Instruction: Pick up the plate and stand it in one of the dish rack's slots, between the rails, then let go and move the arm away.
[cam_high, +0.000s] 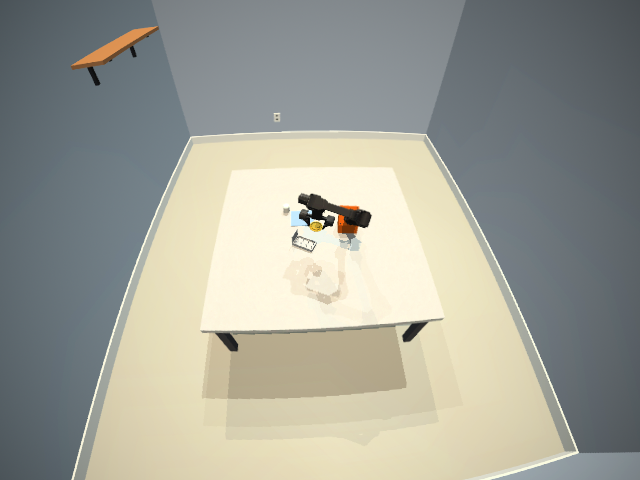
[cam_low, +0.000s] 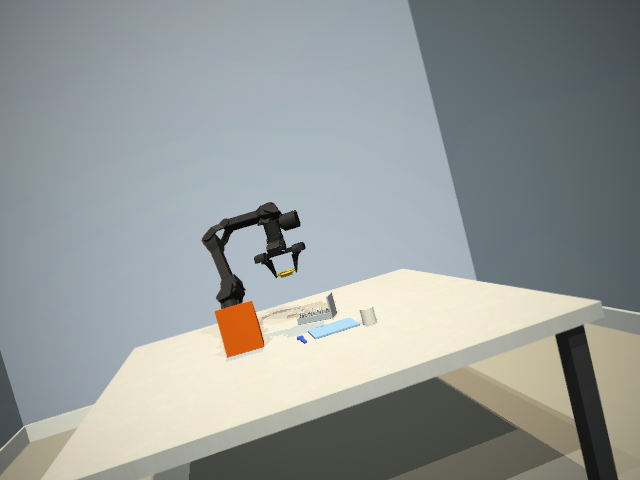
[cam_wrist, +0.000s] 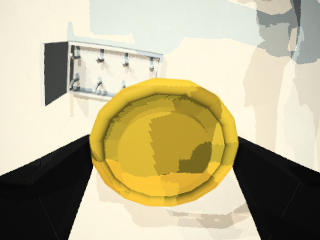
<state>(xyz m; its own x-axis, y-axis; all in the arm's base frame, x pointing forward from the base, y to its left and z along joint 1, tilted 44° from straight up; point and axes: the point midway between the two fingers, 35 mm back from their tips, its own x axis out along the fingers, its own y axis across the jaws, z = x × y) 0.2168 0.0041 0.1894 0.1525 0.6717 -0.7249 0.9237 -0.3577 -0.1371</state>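
Now: gripper tip 160 mm above the grey dish rack, 60 mm short of it and 30 mm to the left of it. The rest, counted from my gripper tip: small blue object: 260 mm to the right, 180 mm below, 50 mm behind; light blue flat mat: 240 mm to the right, 180 mm below, 60 mm ahead; yellow plate: 10 mm above.
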